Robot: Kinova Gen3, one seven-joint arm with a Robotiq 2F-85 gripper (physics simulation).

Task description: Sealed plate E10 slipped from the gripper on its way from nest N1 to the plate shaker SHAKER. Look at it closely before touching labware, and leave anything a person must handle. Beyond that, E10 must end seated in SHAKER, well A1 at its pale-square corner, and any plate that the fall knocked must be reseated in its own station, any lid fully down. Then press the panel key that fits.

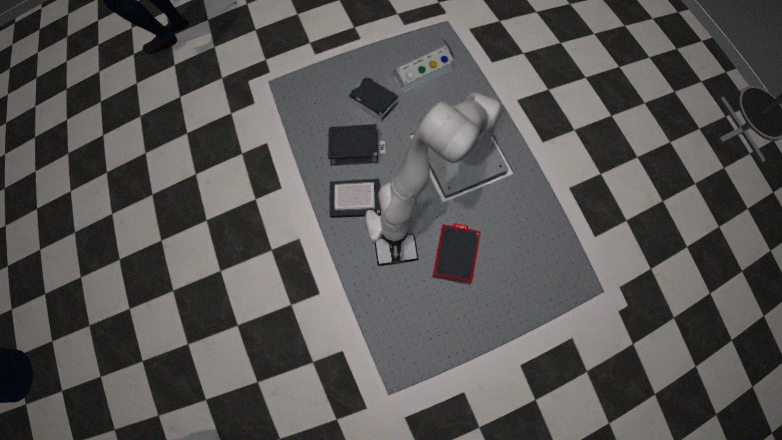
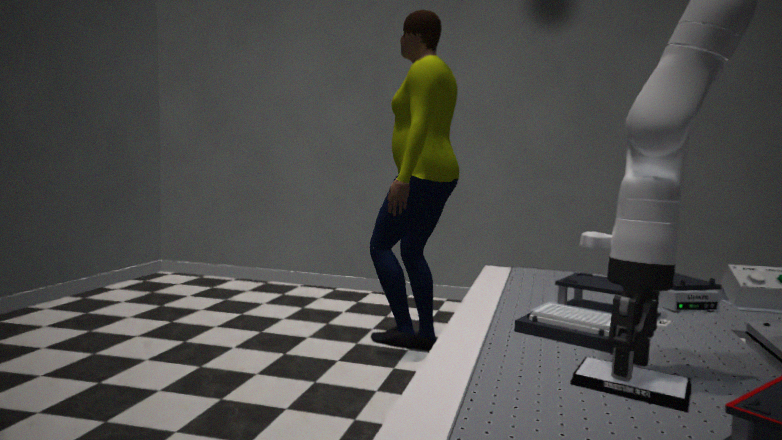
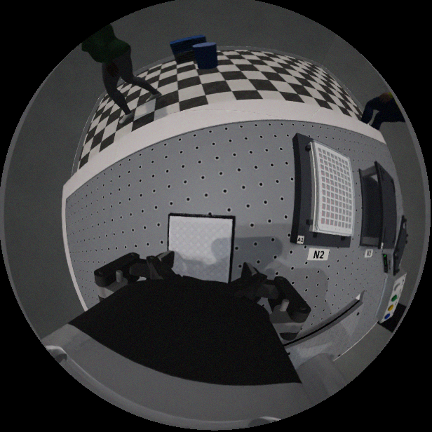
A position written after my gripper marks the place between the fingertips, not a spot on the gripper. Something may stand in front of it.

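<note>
Nest N2 [image 2: 523,325] is visible, with the nest N2 [image 3: 302,200] seen as well. I see a plate E10 [image 1: 408,253]; image 3 also shows the plate E10 [image 3: 203,245]. My gripper [image 2: 630,371] is visible, and so is my gripper [image 3: 207,264].
</note>
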